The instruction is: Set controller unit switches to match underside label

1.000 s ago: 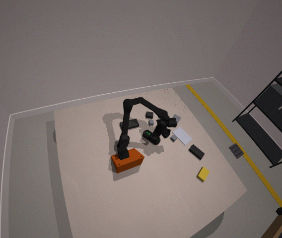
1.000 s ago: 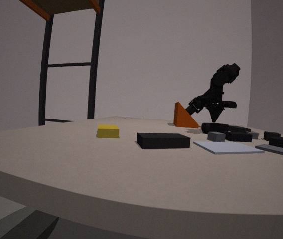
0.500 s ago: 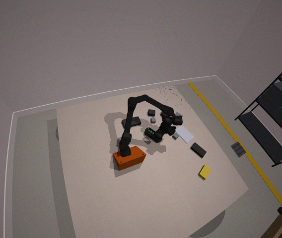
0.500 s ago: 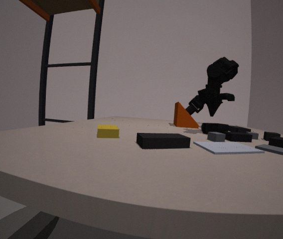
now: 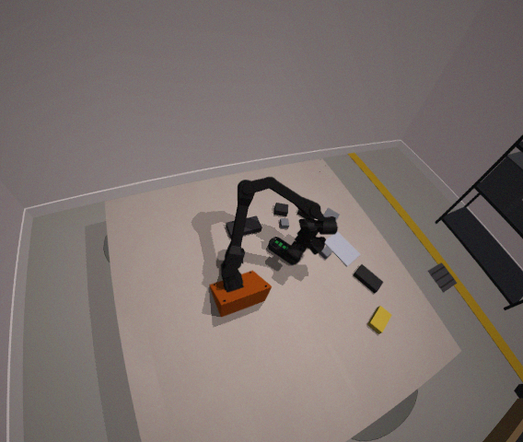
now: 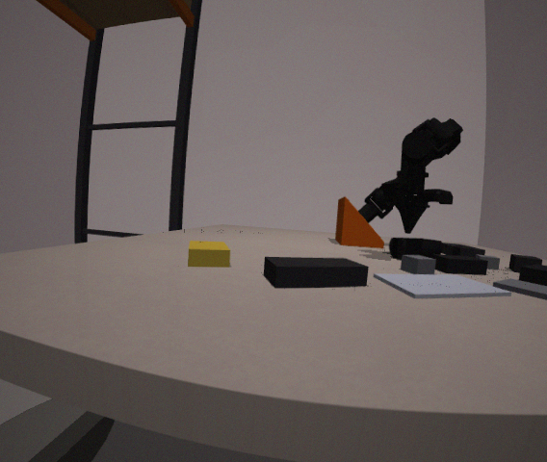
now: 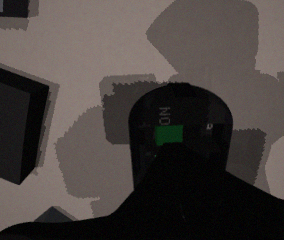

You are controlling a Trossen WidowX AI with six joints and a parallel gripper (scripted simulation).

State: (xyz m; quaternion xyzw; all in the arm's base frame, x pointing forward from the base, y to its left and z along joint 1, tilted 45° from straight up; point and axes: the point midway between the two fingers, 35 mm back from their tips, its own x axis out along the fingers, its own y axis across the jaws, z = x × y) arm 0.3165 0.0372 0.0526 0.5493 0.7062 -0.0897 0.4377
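The small black block lies 12 cm ahead of my gripper tip, 7 cm to the left of it and 5 cm below it. Round my gripper tip: small grey block (16 cm ahead, 5 cm below, 3 cm to the right); then grey plate (28 cm ahead, 14 cm to the left, 6 cm below); then pale flat sheet (26 cm ahead, 6 cm below, 3 cm to the right).
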